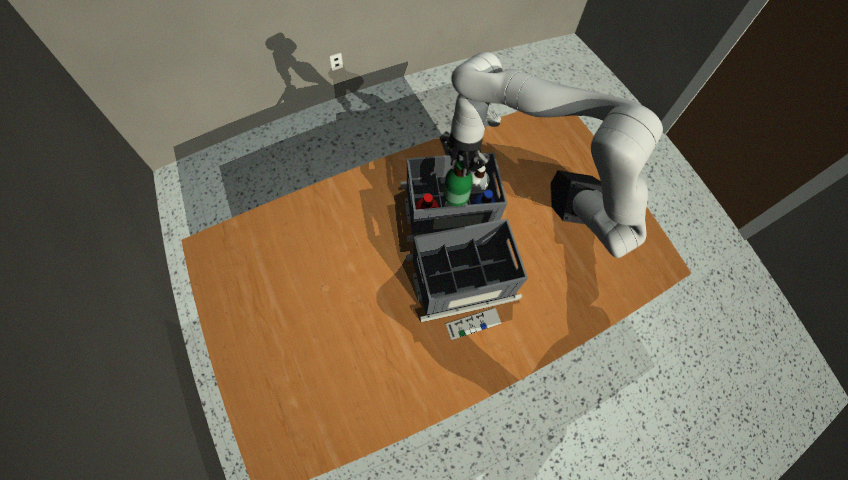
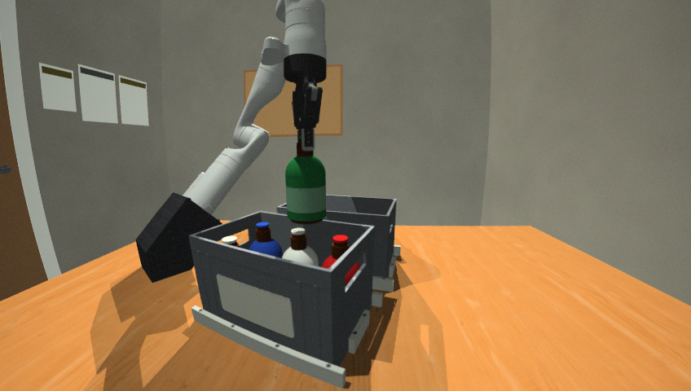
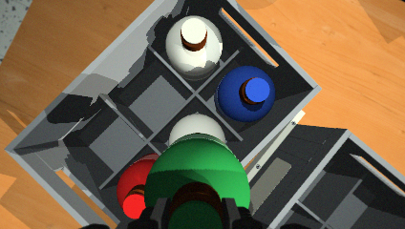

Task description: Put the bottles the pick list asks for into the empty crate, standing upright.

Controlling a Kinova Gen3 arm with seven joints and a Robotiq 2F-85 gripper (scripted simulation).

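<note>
Right now the green bottle is 70 mm below my hand. The rest, counted from my hand: red bottle (70 mm ahead, 30 mm to the right, 240 mm below); then blue bottle (100 mm behind, 10 mm to the left, 240 mm below); then pick list (30 mm ahead, 330 mm to the left, 330 mm below).
</note>
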